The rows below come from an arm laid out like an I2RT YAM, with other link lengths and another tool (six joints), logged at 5 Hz.
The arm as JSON. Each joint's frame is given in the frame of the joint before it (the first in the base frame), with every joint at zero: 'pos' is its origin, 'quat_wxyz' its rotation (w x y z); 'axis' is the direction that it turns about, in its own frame. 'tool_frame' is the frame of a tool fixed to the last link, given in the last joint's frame.
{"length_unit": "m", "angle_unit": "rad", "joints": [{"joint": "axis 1", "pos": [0.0, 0.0, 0.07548], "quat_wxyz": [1.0, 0.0, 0.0, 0.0], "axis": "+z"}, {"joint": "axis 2", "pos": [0.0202, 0.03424, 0.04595], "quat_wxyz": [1.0, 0.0, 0.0, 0.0], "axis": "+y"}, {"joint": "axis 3", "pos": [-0.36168, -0.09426, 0.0], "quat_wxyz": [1.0, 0.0, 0.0, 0.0], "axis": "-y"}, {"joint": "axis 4", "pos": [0.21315, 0.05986, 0.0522], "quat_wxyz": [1.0, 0.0, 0.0, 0.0], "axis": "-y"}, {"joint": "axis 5", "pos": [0.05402, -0.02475, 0.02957], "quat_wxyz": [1.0, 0.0, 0.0, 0.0], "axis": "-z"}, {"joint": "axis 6", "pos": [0.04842, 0.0, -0.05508], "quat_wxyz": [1.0, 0.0, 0.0, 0.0], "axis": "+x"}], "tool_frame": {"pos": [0.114, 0.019, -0.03], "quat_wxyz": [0.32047, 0.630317, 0.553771, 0.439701]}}
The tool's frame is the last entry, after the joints.
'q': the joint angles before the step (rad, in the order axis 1, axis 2, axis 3, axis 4, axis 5, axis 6). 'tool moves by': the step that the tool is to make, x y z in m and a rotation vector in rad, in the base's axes. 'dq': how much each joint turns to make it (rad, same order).
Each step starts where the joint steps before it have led.
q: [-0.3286 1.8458 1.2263 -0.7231 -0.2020 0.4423]
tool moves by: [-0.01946 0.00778 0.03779 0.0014 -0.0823 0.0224]
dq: [-0.0130 -0.1232 0.0000 -0.0519 -0.0366 -0.0274]
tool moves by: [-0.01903 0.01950 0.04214 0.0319 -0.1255 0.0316]
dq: [0.0019 -0.1385 0.0000 -0.0317 -0.0778 -0.0031]
